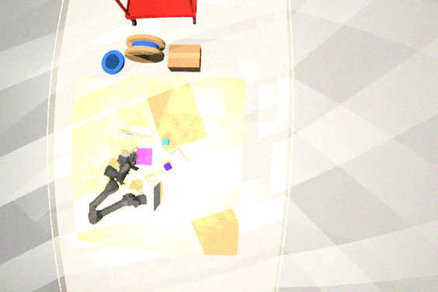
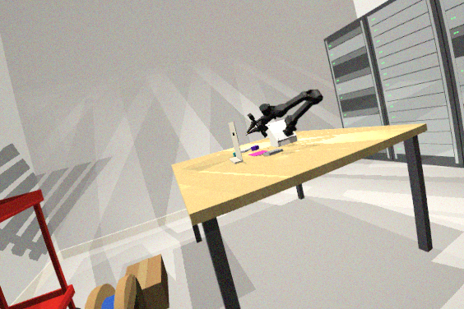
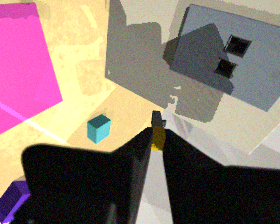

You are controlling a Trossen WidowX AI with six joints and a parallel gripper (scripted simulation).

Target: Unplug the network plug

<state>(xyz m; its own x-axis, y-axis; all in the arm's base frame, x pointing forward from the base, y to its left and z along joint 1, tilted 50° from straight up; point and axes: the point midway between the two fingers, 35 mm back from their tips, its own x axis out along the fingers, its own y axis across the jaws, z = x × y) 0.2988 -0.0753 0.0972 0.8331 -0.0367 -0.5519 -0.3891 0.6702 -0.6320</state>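
My gripper tip is now 15 cm above the magenta marked square and 5 cm past it. Also, from my gripper tip: upright panel: 12 cm ahead, 4 cm below, 2 cm to the left; network plug: 1 cm ahead; cyan block: 16 cm to the right, 14 cm below, 5 cm ahead.
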